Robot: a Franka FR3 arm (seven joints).
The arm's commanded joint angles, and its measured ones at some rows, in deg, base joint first. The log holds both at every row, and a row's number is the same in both.
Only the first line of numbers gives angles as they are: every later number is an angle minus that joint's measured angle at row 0.
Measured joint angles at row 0: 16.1 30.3 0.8 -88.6 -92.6 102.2 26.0
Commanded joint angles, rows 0 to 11: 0.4 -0.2 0.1 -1.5 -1.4 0.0 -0.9; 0.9 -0.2 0.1 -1.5 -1.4 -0.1 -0.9; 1.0 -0.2 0.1 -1.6 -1.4 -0.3 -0.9; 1.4 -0.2 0.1 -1.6 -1.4 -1.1 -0.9; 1.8 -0.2 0.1 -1.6 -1.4 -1.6 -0.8; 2.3 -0.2 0.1 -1.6 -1.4 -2.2 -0.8; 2.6 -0.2 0.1 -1.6 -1.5 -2.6 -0.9; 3.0 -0.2 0.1 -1.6 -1.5 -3.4 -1.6; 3.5 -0.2 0.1 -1.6 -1.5 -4.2 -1.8; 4.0 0.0 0.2 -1.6 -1.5 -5.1 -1.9; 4.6 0.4 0.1 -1.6 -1.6 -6.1 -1.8; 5.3 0.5 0.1 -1.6 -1.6 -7.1 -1.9
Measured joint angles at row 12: 3.2 0.1 0.2 -1.0 0.0 -4.7 0.5
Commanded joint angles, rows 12 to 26: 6.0 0.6 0.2 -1.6 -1.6 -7.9 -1.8; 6.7 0.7 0.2 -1.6 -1.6 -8.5 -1.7; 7.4 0.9 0.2 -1.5 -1.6 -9.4 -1.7; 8.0 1.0 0.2 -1.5 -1.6 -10.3 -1.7; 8.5 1.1 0.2 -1.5 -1.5 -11.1 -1.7; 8.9 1.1 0.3 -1.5 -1.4 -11.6 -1.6; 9.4 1.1 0.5 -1.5 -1.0 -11.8 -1.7; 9.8 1.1 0.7 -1.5 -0.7 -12.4 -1.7; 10.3 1.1 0.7 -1.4 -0.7 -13.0 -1.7; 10.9 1.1 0.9 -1.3 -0.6 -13.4 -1.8; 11.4 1.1 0.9 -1.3 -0.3 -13.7 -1.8; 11.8 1.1 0.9 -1.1 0.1 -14.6 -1.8; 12.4 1.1 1.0 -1.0 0.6 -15.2 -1.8; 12.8 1.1 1.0 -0.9 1.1 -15.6 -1.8; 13.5 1.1 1.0 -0.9 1.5 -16.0 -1.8
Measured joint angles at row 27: 11.6 1.0 1.0 -1.7 1.9 -15.2 1.5
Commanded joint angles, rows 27 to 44: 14.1 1.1 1.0 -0.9 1.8 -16.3 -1.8; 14.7 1.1 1.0 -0.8 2.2 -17.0 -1.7; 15.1 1.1 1.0 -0.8 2.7 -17.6 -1.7; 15.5 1.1 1.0 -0.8 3.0 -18.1 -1.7; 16.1 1.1 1.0 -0.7 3.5 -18.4 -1.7; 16.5 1.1 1.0 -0.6 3.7 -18.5 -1.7; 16.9 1.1 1.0 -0.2 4.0 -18.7 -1.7; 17.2 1.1 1.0 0.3 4.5 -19.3 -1.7; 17.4 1.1 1.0 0.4 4.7 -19.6 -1.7; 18.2 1.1 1.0 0.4 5.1 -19.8 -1.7; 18.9 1.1 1.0 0.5 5.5 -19.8 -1.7; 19.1 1.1 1.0 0.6 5.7 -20.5 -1.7; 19.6 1.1 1.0 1.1 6.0 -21.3 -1.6; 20.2 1.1 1.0 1.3 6.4 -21.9 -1.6; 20.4 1.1 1.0 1.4 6.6 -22.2 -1.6; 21.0 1.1 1.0 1.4 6.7 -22.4 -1.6; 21.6 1.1 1.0 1.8 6.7 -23.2 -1.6; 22.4 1.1 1.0 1.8 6.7 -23.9 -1.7
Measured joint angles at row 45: 20.3 1.0 1.0 -0.5 7.4 -21.3 1.6
